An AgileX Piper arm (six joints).
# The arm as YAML. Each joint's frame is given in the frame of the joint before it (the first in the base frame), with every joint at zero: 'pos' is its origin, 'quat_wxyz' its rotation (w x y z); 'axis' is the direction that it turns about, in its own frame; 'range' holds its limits. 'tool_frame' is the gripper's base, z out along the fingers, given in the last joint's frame.
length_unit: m
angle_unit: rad
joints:
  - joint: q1
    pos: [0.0, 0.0, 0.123]
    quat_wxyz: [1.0, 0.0, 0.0, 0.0]
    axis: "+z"
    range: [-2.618, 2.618]
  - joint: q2
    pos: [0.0, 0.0, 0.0]
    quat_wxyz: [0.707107, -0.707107, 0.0, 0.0]
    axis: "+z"
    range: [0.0, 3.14]
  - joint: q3
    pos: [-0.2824, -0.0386, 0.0]
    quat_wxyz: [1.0, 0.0, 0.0, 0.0]
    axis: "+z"
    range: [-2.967, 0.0]
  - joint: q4
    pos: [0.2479, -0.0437, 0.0]
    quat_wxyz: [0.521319, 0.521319, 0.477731, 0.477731]
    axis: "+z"
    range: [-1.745, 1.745]
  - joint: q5
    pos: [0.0, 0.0, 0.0]
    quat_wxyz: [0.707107, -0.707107, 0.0, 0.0]
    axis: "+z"
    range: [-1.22, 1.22]
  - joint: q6
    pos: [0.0, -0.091, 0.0]
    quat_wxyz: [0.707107, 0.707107, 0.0, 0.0]
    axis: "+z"
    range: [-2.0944, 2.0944]
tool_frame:
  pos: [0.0, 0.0, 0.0]
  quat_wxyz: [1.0, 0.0, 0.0, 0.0]
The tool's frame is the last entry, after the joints.
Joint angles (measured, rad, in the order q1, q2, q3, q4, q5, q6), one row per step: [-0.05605, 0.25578, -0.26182, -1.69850, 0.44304, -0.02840]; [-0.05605, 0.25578, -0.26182, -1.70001, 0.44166, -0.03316]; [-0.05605, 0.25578, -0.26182, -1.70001, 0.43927, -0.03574]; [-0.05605, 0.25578, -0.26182, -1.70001, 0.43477, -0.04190]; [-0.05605, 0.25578, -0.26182, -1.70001, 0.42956, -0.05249]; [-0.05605, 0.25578, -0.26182, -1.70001, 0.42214, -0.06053]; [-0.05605, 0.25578, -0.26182, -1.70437, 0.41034, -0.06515]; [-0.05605, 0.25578, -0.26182, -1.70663, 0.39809, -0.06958]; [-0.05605, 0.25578, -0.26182, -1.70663, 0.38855, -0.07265]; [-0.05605, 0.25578, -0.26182, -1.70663, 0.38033, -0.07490]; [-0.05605, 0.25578, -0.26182, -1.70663, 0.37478, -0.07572]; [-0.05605, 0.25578, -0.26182, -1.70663, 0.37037, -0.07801]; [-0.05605, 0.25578, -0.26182, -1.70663, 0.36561, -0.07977]
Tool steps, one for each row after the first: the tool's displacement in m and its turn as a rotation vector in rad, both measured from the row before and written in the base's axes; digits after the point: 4 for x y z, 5 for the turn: [0.0001, 0.0001, 0.0000, -0.00576, 0.00252, 0.00056]; [0.0001, 0.0002, 0.0000, -0.00245, 0.00154, 0.00200]; [0.0002, 0.0004, 0.0000, -0.00575, 0.00349, 0.00359]; [0.0002, 0.0004, 0.0000, -0.00970, 0.00562, 0.00368]; [0.0003, 0.0006, -0.0001, -0.00768, 0.00469, 0.00622]; [0.0005, 0.0010, 0.0001, -0.00941, 0.00393, 0.01060]; [0.0005, 0.0010, 0.0000, -0.00721, 0.00378, 0.01126]; [0.0004, 0.0008, -0.0001, -0.00355, 0.00266, 0.00899]; [0.0003, 0.0007, -0.0001, -0.00271, 0.00210, 0.00780]; [0.0002, 0.0005, 0.0000, -0.00121, 0.00112, 0.00536]; [0.0002, 0.0004, 0.0000, -0.00244, 0.00156, 0.00404]; [0.0002, 0.0004, 0.0000, -0.00199, 0.00139, 0.00446]
